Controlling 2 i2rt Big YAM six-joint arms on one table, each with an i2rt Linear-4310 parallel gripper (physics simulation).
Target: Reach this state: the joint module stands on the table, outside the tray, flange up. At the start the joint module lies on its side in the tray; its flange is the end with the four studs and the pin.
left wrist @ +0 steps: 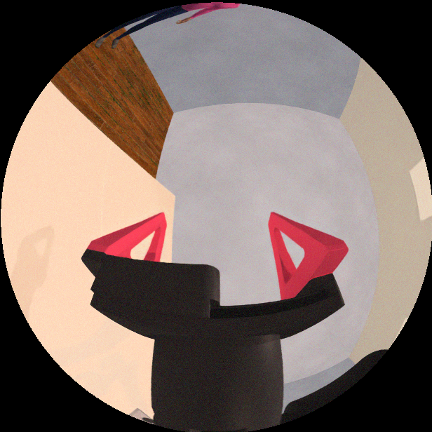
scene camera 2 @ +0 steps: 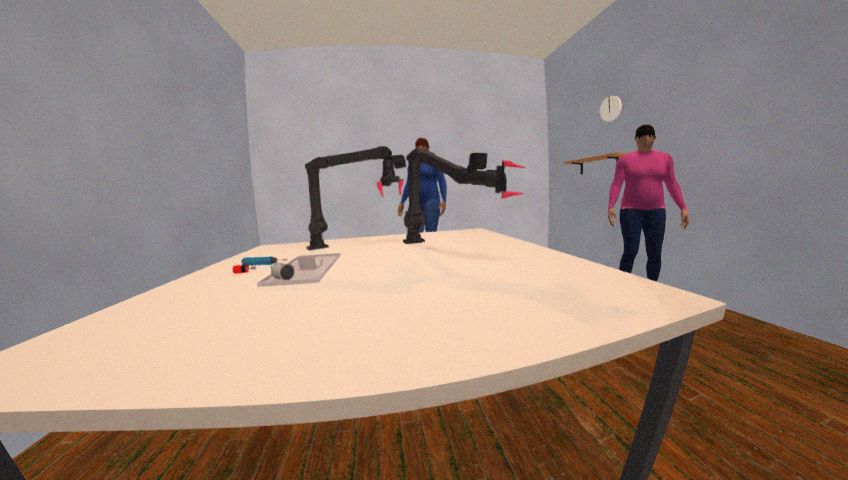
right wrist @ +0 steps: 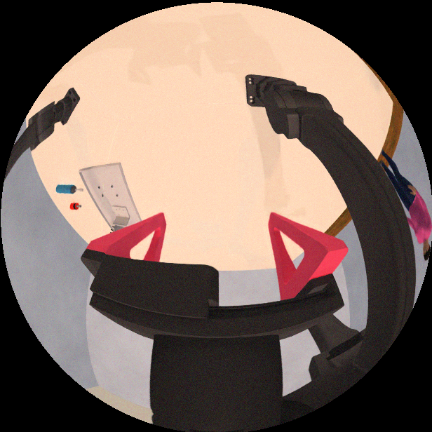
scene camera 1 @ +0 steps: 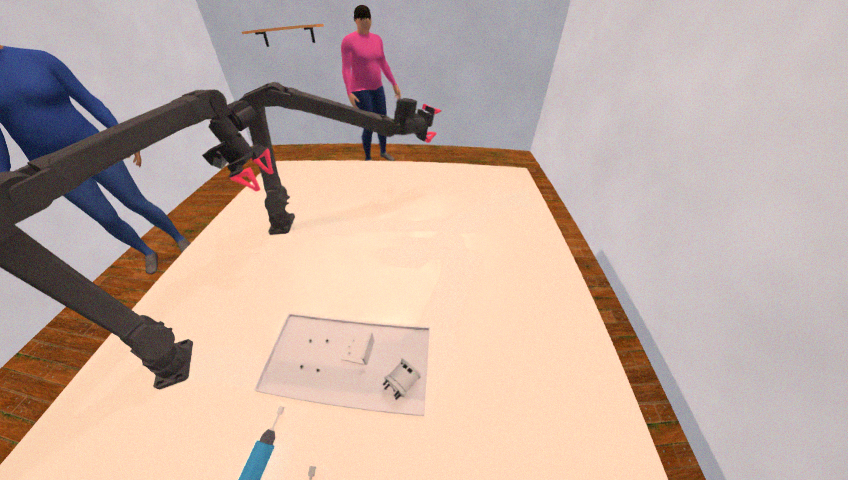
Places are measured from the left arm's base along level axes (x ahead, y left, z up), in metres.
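Pixels of known places: left gripper, fingertip midpoint: (scene camera 2: 524, 180) (scene camera 1: 437, 122); right gripper, fingertip midpoint: (scene camera 2: 391, 195) (scene camera 1: 265, 181); left arm's base, origin of the base link: (scene camera 2: 413, 242) (scene camera 1: 282, 224); right arm's base, origin of the base link: (scene camera 2: 317, 248) (scene camera 1: 176, 364).
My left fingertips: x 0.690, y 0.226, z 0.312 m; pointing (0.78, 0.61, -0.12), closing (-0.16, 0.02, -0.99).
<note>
Ahead of a thing's pixels: the offset from my left fingertips to its top centre. "spot": to the spot under its first point.
The joint module {0.231 m back, 0.885 m right, 0.244 m down} (scene camera 1: 401, 378), a small grey cylinder, lies on its side in the near right corner of the flat grey tray {0.368 m back, 0.814 m right, 0.296 m down} (scene camera 1: 346, 363). It also shows in the second scene view (scene camera 2: 282, 270) at the tray's near end {spot: 0.352 m back, 0.841 m right, 0.308 m down} (scene camera 2: 299, 269). My right gripper (scene camera 1: 254, 170) is open and empty, high above the table, pointing down, well away from the tray. My left gripper (scene camera 1: 431, 123) is open and empty, raised high and pointing out past the table's far end. In the right wrist view the tray (right wrist: 109, 193) lies far off beside my left finger.
A white block (scene camera 1: 359, 348) sits in the tray's middle. A blue-handled screwdriver {spot: 0.536 m back, 1.011 m right, 0.271 m down} (scene camera 1: 259, 452) lies on the table just outside the tray, with a small red tool {0.435 m back, 1.086 m right, 0.277 m down} (scene camera 2: 240, 269) nearby. Two people stand beyond the table, one in pink (scene camera 1: 363, 80), one in blue (scene camera 1: 51, 130).
</note>
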